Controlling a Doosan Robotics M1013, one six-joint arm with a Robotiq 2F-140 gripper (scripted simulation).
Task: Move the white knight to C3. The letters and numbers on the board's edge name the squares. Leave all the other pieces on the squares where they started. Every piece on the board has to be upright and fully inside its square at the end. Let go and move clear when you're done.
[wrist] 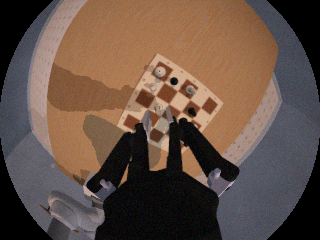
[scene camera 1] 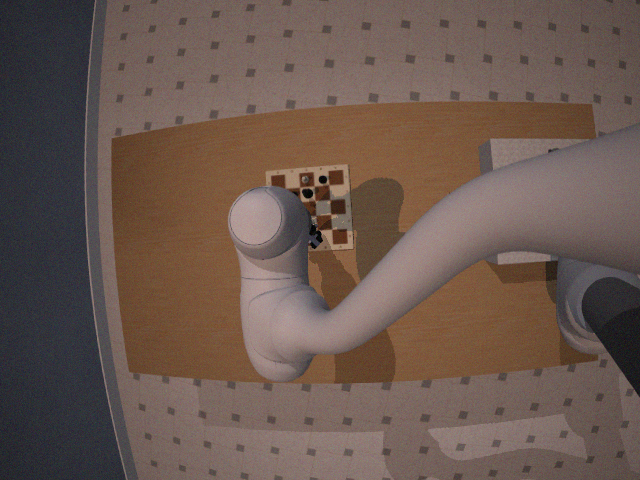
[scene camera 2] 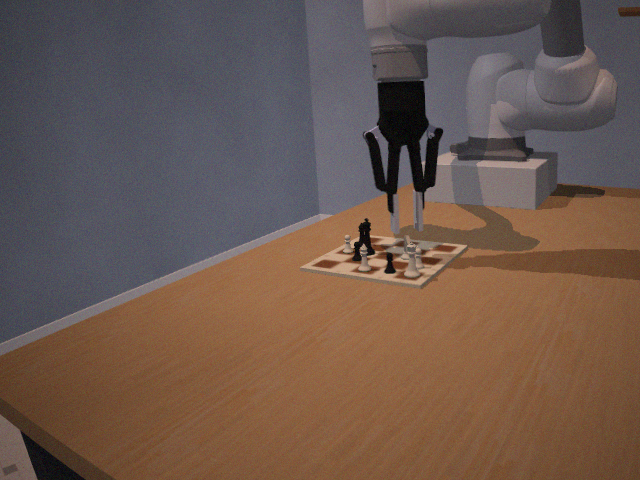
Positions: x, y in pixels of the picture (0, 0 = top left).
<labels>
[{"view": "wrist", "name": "gripper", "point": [158, 115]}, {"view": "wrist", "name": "small chessboard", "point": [206, 104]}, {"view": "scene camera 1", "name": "small chessboard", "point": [330, 206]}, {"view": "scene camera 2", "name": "gripper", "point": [406, 230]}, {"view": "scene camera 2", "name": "small chessboard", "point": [436, 256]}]
</labels>
